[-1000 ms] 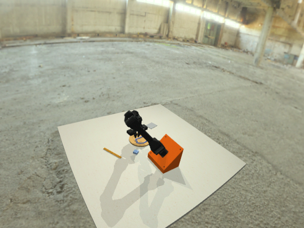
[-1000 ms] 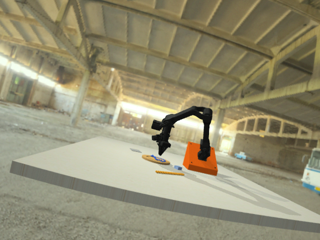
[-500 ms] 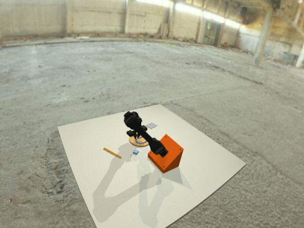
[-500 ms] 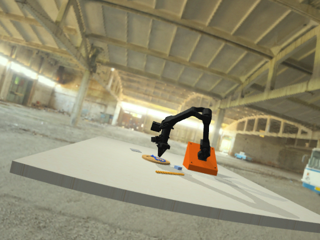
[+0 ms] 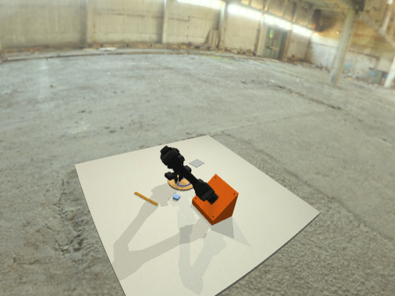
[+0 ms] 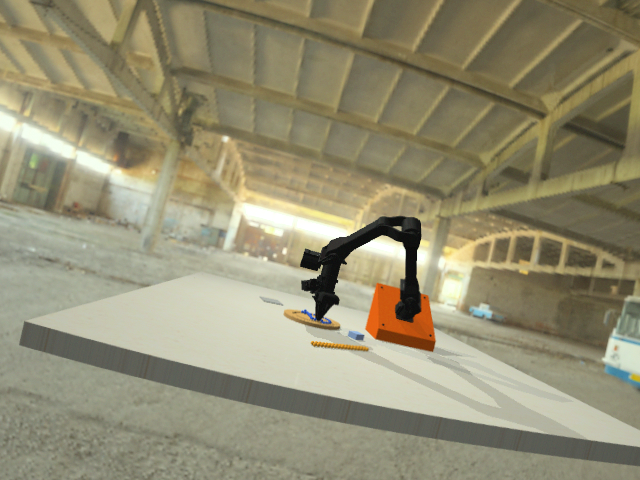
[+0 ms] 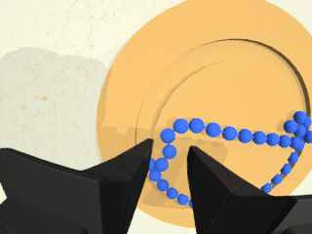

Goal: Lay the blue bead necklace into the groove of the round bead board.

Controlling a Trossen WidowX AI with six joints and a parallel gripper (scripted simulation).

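My gripper tip is 4 cm to the left of the round tan bead board, 1 cm short of it and 1 cm above it. Also, from my gripper tip: flat grey tile (27 cm to the right, 17 cm ahead, 2 cm below); small light-blue block (12 cm behind, 8 cm to the left, 1 cm below).
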